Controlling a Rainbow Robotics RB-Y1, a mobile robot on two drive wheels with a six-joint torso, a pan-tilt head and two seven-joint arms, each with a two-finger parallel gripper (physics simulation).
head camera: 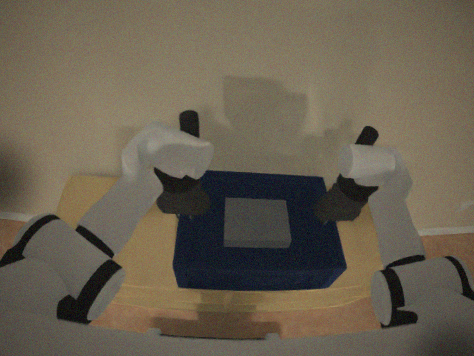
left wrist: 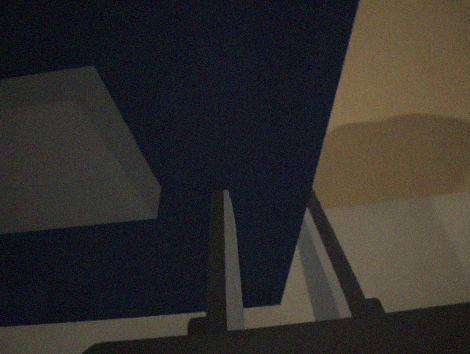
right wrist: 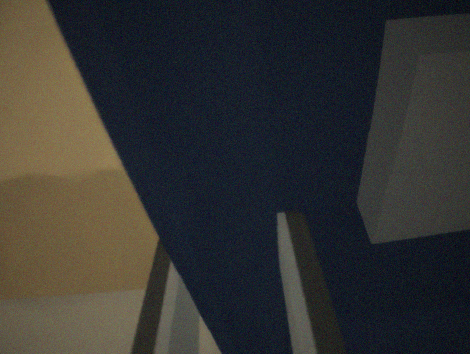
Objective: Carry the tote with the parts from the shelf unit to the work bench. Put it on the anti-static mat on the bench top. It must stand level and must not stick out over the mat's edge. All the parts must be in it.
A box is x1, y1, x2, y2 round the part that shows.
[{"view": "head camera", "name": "my left gripper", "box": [156, 178, 210, 218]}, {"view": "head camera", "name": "my right gripper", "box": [313, 176, 367, 224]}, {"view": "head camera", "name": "dark blue tote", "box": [172, 170, 346, 290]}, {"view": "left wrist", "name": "my left gripper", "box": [81, 188, 469, 353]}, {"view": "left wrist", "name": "dark blue tote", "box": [0, 0, 358, 326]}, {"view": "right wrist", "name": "my right gripper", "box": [131, 210, 346, 353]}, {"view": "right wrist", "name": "dark blue tote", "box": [47, 0, 469, 353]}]
